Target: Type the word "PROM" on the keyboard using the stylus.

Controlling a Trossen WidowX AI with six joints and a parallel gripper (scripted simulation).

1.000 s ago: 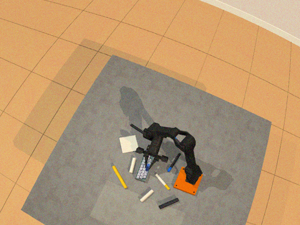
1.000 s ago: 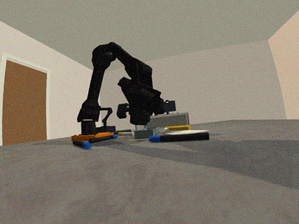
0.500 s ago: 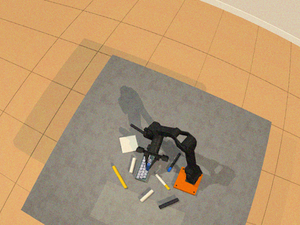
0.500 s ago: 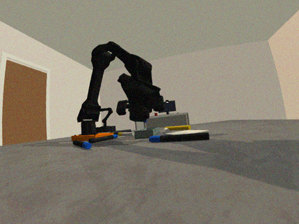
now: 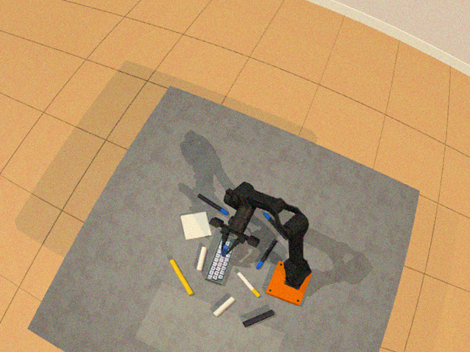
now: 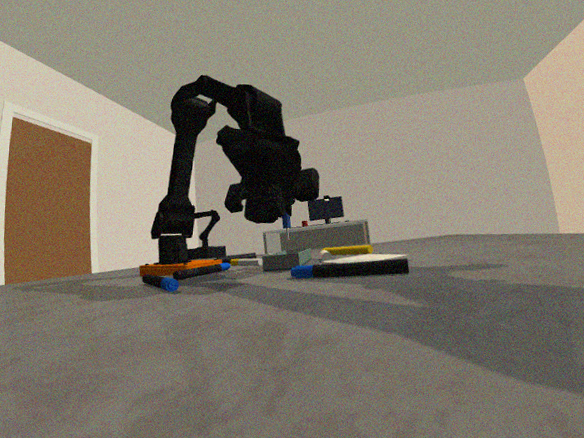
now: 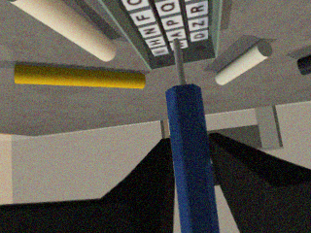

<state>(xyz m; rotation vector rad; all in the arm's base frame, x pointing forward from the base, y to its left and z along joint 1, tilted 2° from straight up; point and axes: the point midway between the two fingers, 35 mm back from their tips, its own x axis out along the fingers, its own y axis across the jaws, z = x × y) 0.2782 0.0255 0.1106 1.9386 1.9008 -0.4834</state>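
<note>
The white pad lies 16 cm ahead of my gripper tip, 8 cm to the right of it and 10 cm below it. From my gripper tip the other things lie so: blue stylus: 1 cm below; then stylus tip: 5 cm below; then white-yellow stick: 14 cm behind, 4 cm to the left, 10 cm below.
</note>
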